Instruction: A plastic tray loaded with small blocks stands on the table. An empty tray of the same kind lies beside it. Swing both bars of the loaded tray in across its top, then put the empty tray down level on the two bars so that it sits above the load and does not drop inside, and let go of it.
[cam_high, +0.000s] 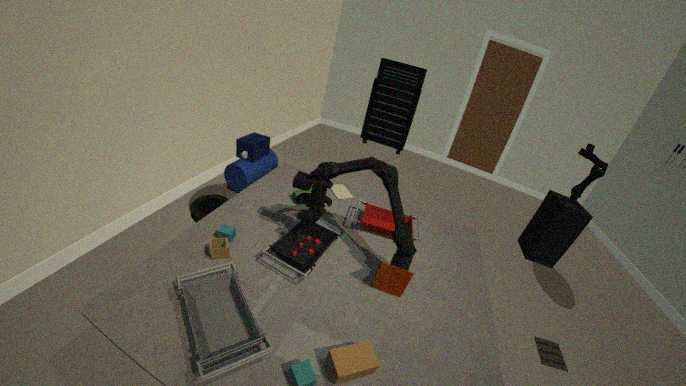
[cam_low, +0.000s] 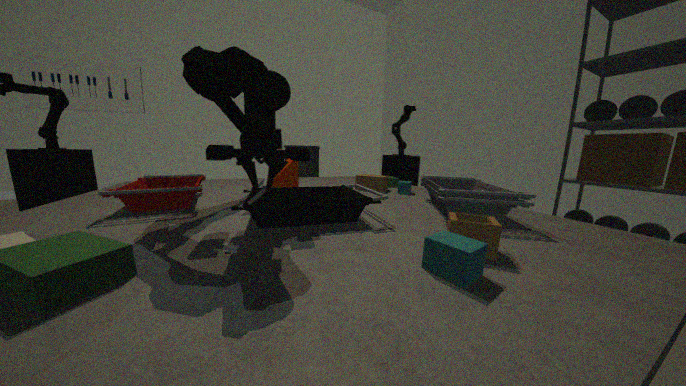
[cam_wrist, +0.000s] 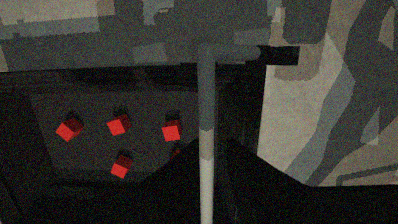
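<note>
My gripper tip is 290 mm past the red tray, 250 mm to the left of it and 20 mm above it. Also, from my gripper tip: pale flat card 440 mm to the right, 60 mm below, 20 mm ahead.
</note>
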